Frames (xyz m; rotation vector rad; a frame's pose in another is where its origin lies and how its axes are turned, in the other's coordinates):
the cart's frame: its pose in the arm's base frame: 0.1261 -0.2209 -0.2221 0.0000 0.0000 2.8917
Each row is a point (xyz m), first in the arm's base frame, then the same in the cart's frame.
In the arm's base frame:
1: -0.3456 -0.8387 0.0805
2: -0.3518 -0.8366 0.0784
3: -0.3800 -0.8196 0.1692
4: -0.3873 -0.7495 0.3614
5: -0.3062 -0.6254 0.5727
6: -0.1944 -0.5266 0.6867
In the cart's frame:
1: 0.3043 0.7153 0.3026
2: 0.3108 0.7148 0.3005
3: 0.3423 0.7053 0.3913
4: 0.3667 0.6391 0.5835
5: 0.3188 0.4988 0.7948
6: 0.2349 0.3755 0.9088

